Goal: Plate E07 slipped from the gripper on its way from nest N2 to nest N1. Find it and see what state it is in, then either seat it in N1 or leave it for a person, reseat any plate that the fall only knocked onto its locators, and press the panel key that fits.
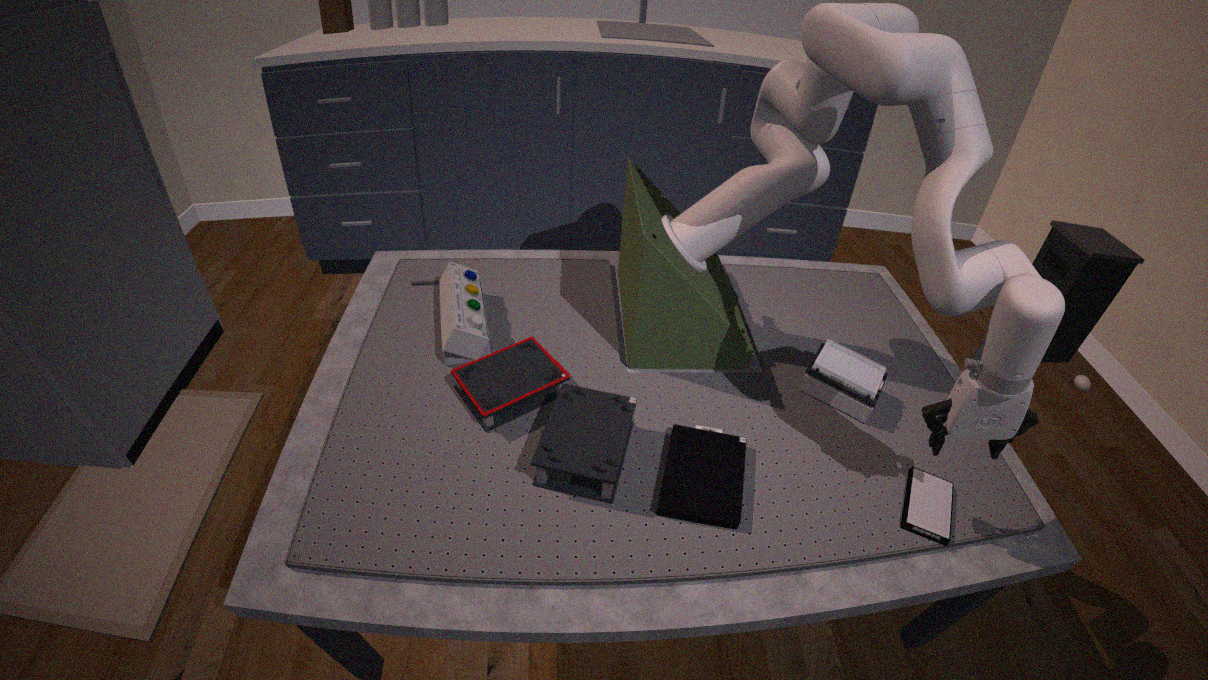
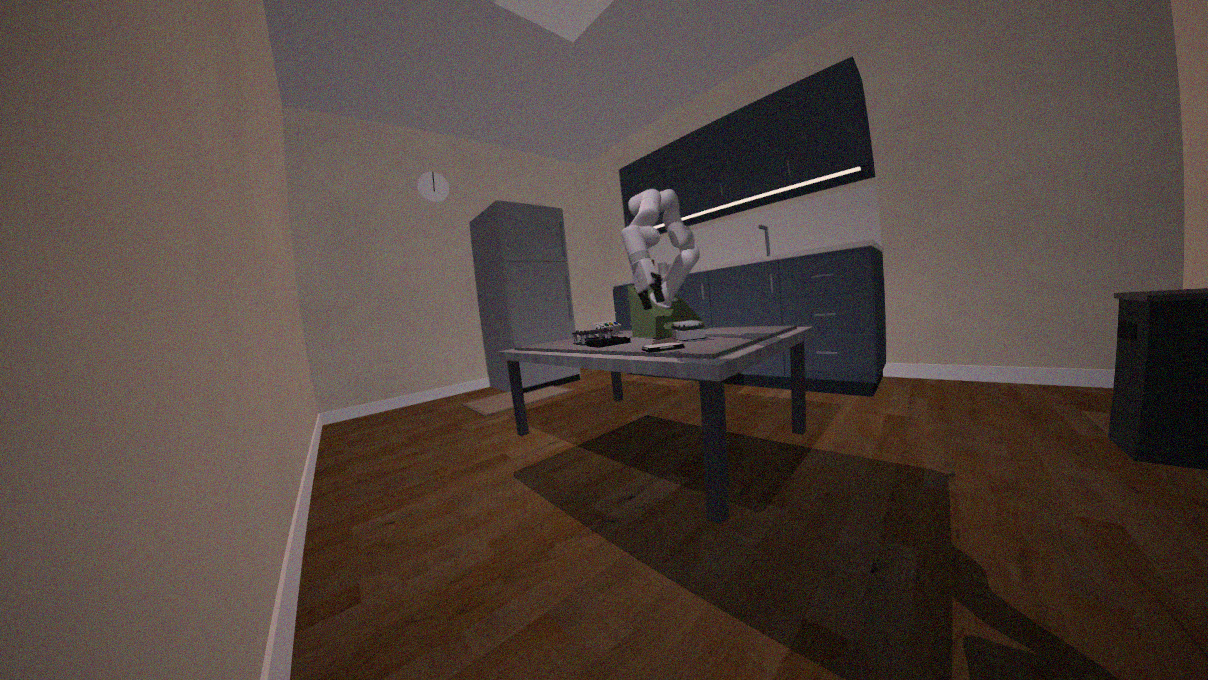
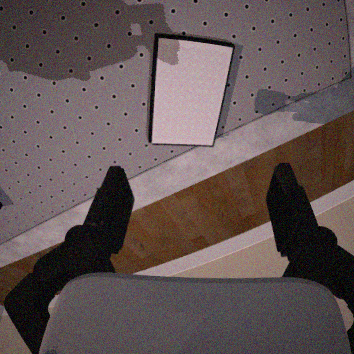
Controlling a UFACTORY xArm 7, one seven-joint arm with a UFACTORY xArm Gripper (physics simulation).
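Places are measured from the arm's base along level axes (x ahead, y down, z left), in millimetres.
Pixels of known places: gripper, fingertip midpoint: (image 1: 963,449) (image 2: 654,305) (image 3: 198,181); arm's base at its link origin: (image 1: 682,244).
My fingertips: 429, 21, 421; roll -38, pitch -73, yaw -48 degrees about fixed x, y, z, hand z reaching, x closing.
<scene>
Ahead of a thing's pixels: the offset from my fingertips to its top centre, as dx, dy, dz. "pt": to the spot under its first point. Level surfaces: height alone.
My gripper (image 1: 967,451) (image 2: 652,302) (image 3: 198,181) is open and empty, above the table's right front part. A flat pale-topped piece with a dark rim {-1, +138, +21} (image 1: 929,505) (image 3: 192,95) lies on the pegboard below and ahead of the fingers; no label is readable. A dark unit with a red outline {-180, +106, -694} (image 1: 509,375), a dark raised unit {-65, +84, -551} (image 1: 584,435) and a black flat block {-37, +125, -368} (image 1: 703,475) stand left to centre. A white ribbed piece on a dark base {pt -262, +97, -92} (image 1: 847,369) is at the right. Which are E07, N1 and N2 I cannot tell. The panel {-337, +68, -824} (image 1: 464,329) has blue, yellow, green and white keys.
The green wedge-shaped arm mount (image 1: 676,312) stands behind the units. The perforated board {dy +152} (image 1: 405,506) covers most of the table, with a pale border (image 1: 507,603) (image 3: 165,172) along the front edge. A dark bin (image 1: 1082,287) stands on the floor to the right.
</scene>
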